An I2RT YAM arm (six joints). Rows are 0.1 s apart.
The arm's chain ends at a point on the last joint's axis. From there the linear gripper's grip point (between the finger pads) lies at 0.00 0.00 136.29 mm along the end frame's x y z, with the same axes.
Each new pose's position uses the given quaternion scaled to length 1; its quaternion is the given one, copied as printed.
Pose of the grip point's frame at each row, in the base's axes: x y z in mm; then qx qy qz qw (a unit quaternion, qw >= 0):
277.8 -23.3 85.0 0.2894 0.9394 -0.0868 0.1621
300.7 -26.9 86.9 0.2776 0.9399 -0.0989 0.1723
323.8 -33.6 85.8 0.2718 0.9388 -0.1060 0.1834
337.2 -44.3 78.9 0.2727 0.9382 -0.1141 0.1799
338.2 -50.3 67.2 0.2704 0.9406 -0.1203 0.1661
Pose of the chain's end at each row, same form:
243.1 11.7 212.1 0.2894 0.9394 -0.0868 0.1621
264.0 11.5 212.4 0.2776 0.9399 -0.0989 0.1723
284.7 7.1 209.9 0.2718 0.9388 -0.1060 0.1834
299.7 -1.7 202.8 0.2727 0.9382 -0.1141 0.1799
304.5 -7.2 192.0 0.2704 0.9406 -0.1203 0.1661

